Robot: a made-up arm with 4 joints.
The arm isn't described. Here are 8 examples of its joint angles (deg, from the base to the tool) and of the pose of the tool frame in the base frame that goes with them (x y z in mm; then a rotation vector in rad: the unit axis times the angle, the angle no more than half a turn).
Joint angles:
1: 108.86 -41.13 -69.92 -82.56
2: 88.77 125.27 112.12 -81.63
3: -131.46 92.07 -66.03 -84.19
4: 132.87 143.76 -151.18 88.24
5: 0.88 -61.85 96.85 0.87
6: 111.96 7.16 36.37 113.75
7: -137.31 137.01 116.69 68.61
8: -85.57 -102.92 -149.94 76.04
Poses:
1: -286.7 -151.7 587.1 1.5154 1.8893 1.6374
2: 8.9 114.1 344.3 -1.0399 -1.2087 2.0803
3: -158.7 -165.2 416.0 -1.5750 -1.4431 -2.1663
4: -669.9 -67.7 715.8 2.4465 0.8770 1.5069
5: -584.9 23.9 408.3 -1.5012 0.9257 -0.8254
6: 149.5 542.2 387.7 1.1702 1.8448 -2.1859
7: -172.8 648.6 603.9 1.2510 -2.2677 1.3668
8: -599.5 172.0 627.1 2.4326 -0.0993 1.3803
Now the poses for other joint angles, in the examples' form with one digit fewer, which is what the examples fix.
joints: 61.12 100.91 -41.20 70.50
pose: -704 -225 611 0.137 1.644 0.914
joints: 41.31 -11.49 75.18 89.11
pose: -467 515 344 -0.558 1.765 -1.808
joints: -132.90 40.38 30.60 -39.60
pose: -240 280 175 -1.441 1.262 -2.439
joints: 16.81 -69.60 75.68 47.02
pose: -373 472 285 -0.571 1.544 -1.791
